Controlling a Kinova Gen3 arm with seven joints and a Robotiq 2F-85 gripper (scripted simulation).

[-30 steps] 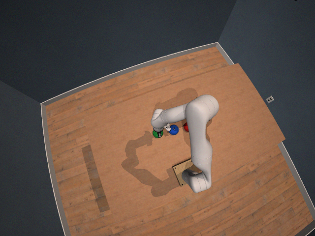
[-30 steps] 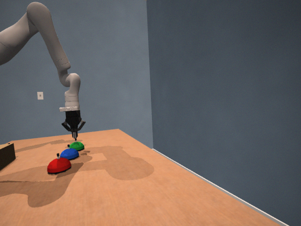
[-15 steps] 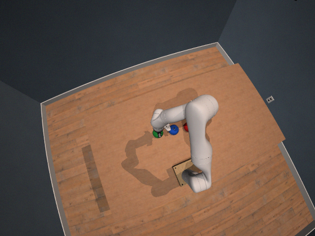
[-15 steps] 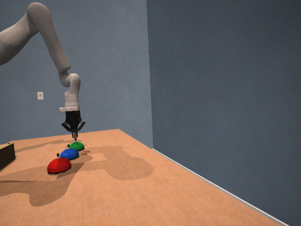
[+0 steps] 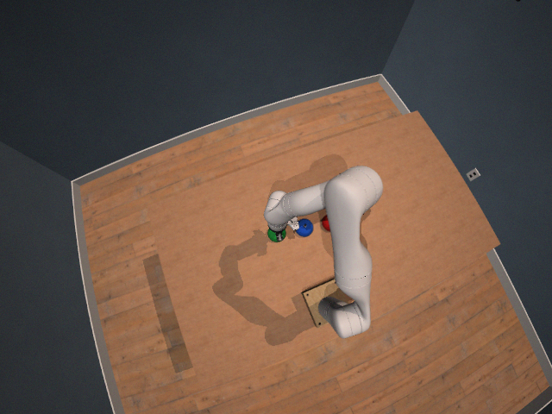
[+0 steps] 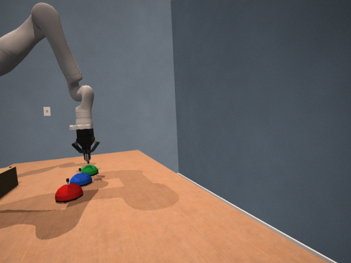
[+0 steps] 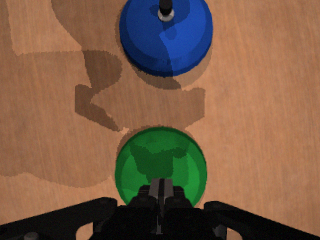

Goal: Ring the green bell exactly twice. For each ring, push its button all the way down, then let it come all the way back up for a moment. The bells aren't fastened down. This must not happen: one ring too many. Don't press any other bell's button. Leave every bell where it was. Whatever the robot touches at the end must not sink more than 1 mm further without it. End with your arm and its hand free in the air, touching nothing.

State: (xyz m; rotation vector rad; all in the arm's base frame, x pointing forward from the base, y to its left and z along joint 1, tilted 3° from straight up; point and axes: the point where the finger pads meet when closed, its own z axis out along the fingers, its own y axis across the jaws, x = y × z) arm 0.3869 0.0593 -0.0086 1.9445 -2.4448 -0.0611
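Right now the green bell is 50 mm below my hand. Also, from my hand: red bell 60 mm behind, 250 mm to the right, 50 mm below; then blue bell 30 mm behind, 120 mm to the right, 50 mm below.
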